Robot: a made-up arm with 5 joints.
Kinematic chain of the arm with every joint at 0, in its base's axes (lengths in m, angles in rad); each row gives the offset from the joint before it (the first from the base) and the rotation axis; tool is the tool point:
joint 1: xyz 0 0 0.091 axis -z
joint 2: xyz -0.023 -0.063 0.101 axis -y
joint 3: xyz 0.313 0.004 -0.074 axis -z
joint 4: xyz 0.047 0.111 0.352 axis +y
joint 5: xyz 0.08 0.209 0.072 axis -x
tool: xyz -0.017 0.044 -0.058
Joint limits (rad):
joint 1: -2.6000..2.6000
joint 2: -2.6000..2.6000
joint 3: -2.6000..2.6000
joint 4: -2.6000..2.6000
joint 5: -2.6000..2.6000
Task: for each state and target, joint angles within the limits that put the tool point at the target. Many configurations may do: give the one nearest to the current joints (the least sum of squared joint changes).
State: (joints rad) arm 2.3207 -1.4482 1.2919 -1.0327 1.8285
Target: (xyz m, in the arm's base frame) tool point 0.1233 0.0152 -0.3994
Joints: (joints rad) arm 1.8186 -2.2024 0.8877 -1.7143 2.0862
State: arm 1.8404 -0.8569 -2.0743 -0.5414 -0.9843
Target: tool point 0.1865 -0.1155 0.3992
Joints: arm 1.0040 -0.9894 -1.4623 0.1544 -0.3097
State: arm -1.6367 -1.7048 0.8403 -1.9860 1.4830
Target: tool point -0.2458 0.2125 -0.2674
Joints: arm -1.8840 -1.6157 0.5503 -2.0576 1.5471
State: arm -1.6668 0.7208 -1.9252 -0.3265 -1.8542
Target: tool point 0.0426 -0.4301 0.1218
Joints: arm -1.5651 1.5668 -1.7792 -0.1336 -1.6649
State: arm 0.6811 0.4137 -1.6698 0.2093 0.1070
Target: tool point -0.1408 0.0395 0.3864
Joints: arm 0.4176 0.4274 -1.7077 0.9448 0.4444
